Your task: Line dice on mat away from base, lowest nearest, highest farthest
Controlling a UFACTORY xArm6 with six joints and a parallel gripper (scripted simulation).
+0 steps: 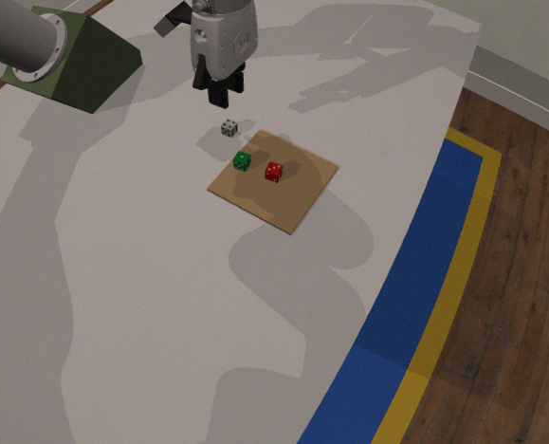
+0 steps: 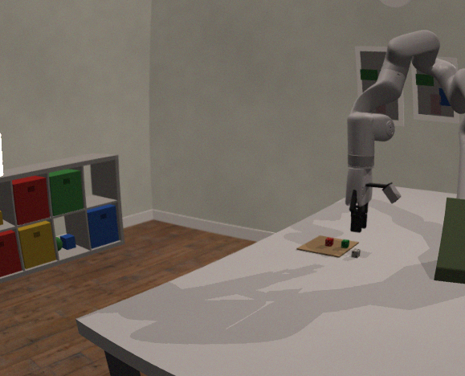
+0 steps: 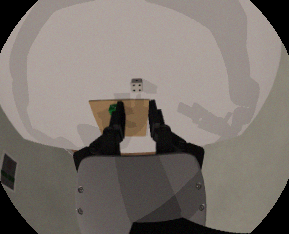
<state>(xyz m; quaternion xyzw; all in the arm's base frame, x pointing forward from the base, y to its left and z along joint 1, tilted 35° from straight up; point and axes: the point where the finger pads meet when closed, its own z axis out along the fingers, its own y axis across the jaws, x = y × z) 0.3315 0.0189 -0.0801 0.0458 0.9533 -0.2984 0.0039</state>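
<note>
The white die is 9 cm below my hand. From my hand the other things lie so: red die 10 cm ahead, 8 cm below, 6 cm to the right; tan mat 10 cm below, 10 cm ahead, 6 cm to the right; green die 8 cm below, 6 cm to the right, 5 cm ahead.
</note>
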